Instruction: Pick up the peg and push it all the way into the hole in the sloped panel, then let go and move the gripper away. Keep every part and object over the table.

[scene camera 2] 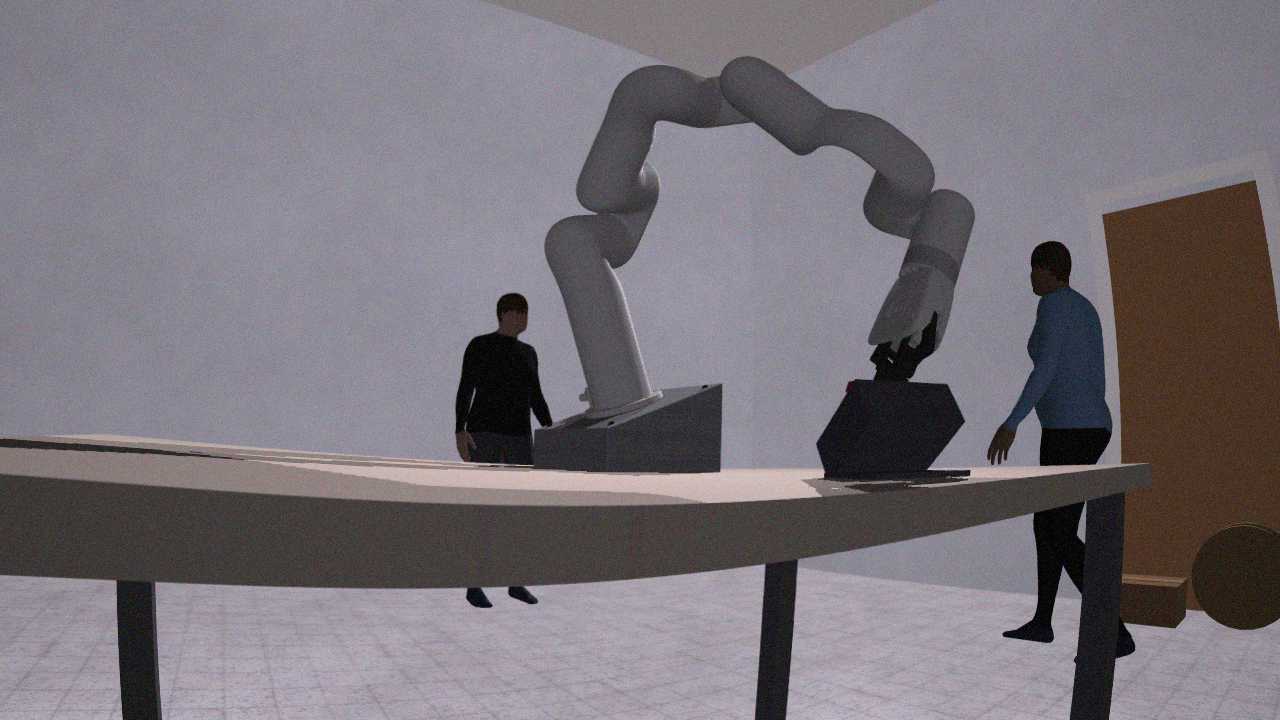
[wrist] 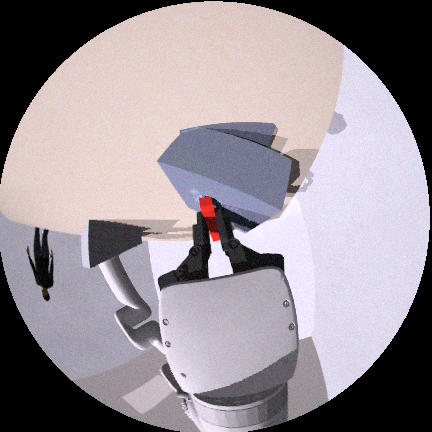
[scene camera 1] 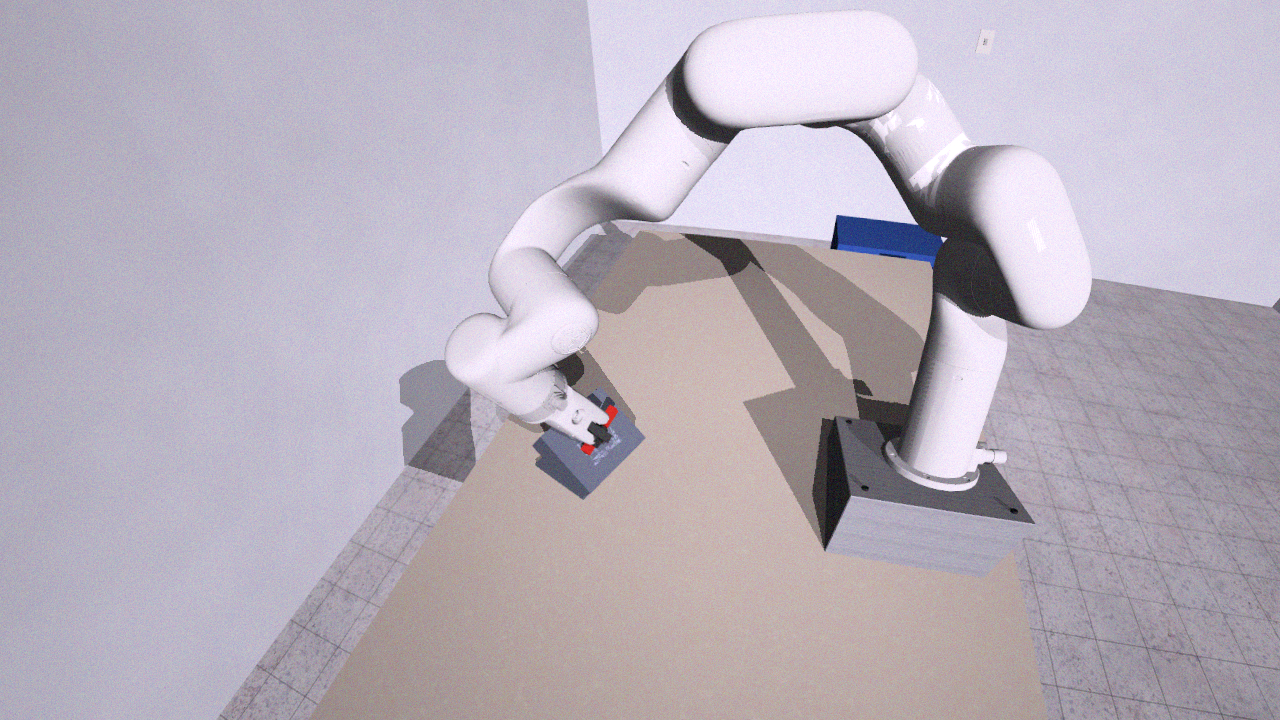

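Seen in the pictures: gripper, fingertip midpoint: [wrist: 210,217] [scene camera 1: 596,435]; arm's base, link origin: [scene camera 2: 624,406] [wrist: 106,256] [scene camera 1: 929,464].
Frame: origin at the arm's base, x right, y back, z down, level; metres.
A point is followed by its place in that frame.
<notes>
The red peg [scene camera 1: 611,414] @[y -0.450, x 0.060, z -0.001 m] [scene camera 2: 849,386] @[y -0.448, x 0.073, z -0.001 m] [wrist: 209,212] @[y -0.480, x 0.016, z 0.018 m] is held between the black fingers of my gripper [scene camera 1: 599,435] @[y -0.470, x 0.033, z 0.018 m] [scene camera 2: 890,371] [wrist: 210,217] @[y -0.470, x 0.033, z 0.018 m], which is shut on it. In scene camera 1, red shows on both sides of the fingers. The blue-grey block with the sloped panel [scene camera 1: 622,445] @[y -0.436, x 0.046, z 0.052 m] [scene camera 2: 895,429] @[y -0.517, x 0.095, z 0.050 m] [wrist: 235,192] @[y -0.518, x -0.005, z 0.019 m] stands on the table near its far-left edge. The fingertips and the peg are right at the panel's face. The hole and the peg's tip are hidden, so I cannot tell how deep the peg sits.
The arm's grey pedestal [scene camera 1: 921,537] @[y -0.028, x -0.097, z 0.025 m] [scene camera 2: 662,447] @[y -0.118, x 0.032, z 0.065 m] [wrist: 112,242] @[y -0.122, x 0.004, z 0.038 m] stands on the tan table [scene camera 1: 680,582] @[y -0.330, x -0.142, z 0.101 m] [scene camera 2: 537,537] @[y -0.591, x 0.588, z 0.115 m] [wrist: 125,100] @[y -0.484, x -0.094, z 0.101 m]. The wall is close behind the block. A blue box [scene camera 1: 881,234] is beyond the table's far end. Two people [scene camera 2: 501,385] [scene camera 2: 1074,358] stand beyond the table.
</notes>
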